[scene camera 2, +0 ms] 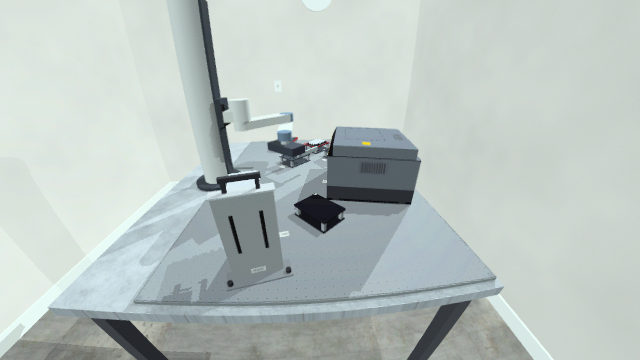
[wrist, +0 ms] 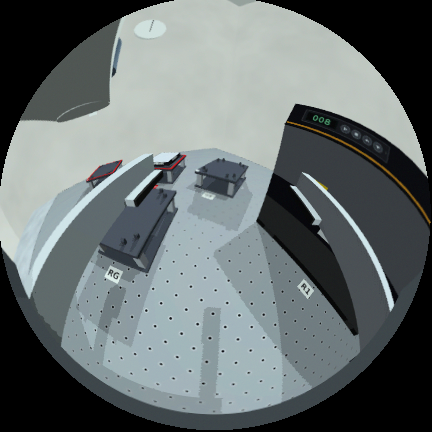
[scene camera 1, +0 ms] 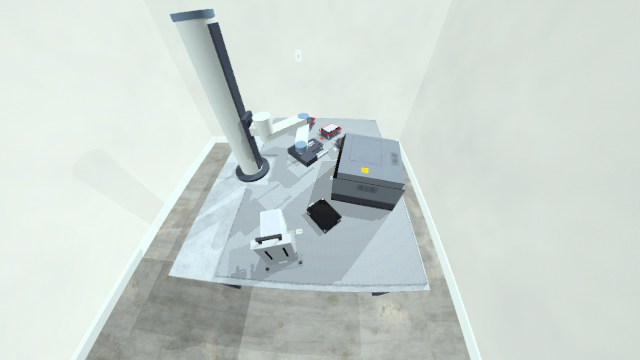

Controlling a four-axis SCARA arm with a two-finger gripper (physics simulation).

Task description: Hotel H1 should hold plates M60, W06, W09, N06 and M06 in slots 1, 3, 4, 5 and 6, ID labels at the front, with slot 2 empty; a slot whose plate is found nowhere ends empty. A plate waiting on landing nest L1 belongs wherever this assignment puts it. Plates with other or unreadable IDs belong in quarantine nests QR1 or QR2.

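Where they show: gripper, between the fingertips: [scene camera 2: 307, 145] [wrist: 229, 168] [scene camera 1: 320, 146]; arm's base, origin of its link: [scene camera 1: 253, 169].
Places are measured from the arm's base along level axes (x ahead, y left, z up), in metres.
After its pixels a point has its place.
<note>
My gripper [scene camera 1: 327, 151] @(x 0.499, y 0.071, z 0.165 m) [scene camera 2: 317, 149] @(x 0.499, y 0.071, z 0.165 m) [wrist: 229, 168] @(x 0.499, y 0.071, z 0.165 m) is open and empty above the table. In the wrist view, a white plate [wrist: 167, 158] @(x 0.575, y 0.414, z 0.077 m) sits on the red-rimmed nest QR1 [wrist: 182, 162] @(x 0.655, y 0.463, z 0.034 m), partly behind the left finger; its ID is not readable. The other red-rimmed nest, QR2 [wrist: 104, 171] @(x 0.352, y 0.527, z 0.063 m), shows no plate at the far left. Landing nest L1 [wrist: 220, 171] @(x 0.671, y 0.259, z 0.063 m) is dark, with small pegs and no plate on it. Hotel H1 [scene camera 1: 275, 250] @(x 0.347, y -0.638, z 0.219 m) [scene camera 2: 250, 235] @(x 0.345, y -0.638, z 0.164 m) appears as the tall grey-white housing with a black handle at the near left; its slots and any plates inside are hidden.
A dark nest [wrist: 140, 225] @(x 0.426, y 0.164, z 0.063 m) behind the label RG stands left of centre in the wrist view. A large grey device [scene camera 1: 367, 192] @(x 0.767, y -0.294, z 0.154 m) [scene camera 2: 372, 172] @(x 0.759, y -0.288, z 0.159 m) [wrist: 340, 155] @(x 0.624, y -0.002, z 0.207 m) with display 008 and label R1 stands at the right. A black raised nest [scene camera 1: 324, 216] @(x 0.538, y -0.397, z 0.063 m) [scene camera 2: 320, 210] @(x 0.536, y -0.402, z 0.063 m) lies between hotel and device.
</note>
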